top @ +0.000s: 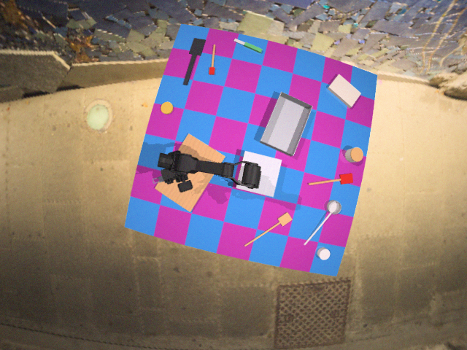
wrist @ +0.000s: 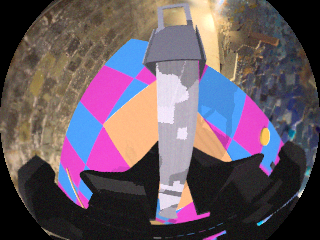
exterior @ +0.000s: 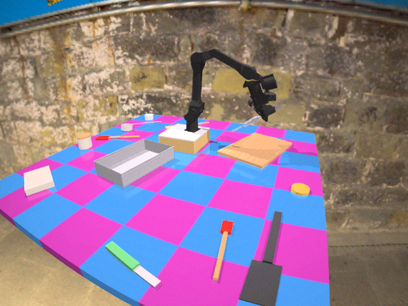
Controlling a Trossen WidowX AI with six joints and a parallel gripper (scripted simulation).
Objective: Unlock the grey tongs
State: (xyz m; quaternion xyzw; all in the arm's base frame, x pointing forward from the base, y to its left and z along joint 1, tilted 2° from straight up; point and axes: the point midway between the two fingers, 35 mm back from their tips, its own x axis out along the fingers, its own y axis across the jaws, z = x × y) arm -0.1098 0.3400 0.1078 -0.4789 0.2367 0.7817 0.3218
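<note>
The wooden board is 30 mm ahead of my gripper tip, 20 mm to the right of it and 140 mm below it. Also, from my gripper tip: black spatula: 670 mm ahead, 230 mm to the left, 140 mm below; yellow disc: 320 mm ahead, 240 mm to the left, 140 mm below; grey roasting tin: 470 mm ahead, 420 mm to the right, 120 mm below.
</note>
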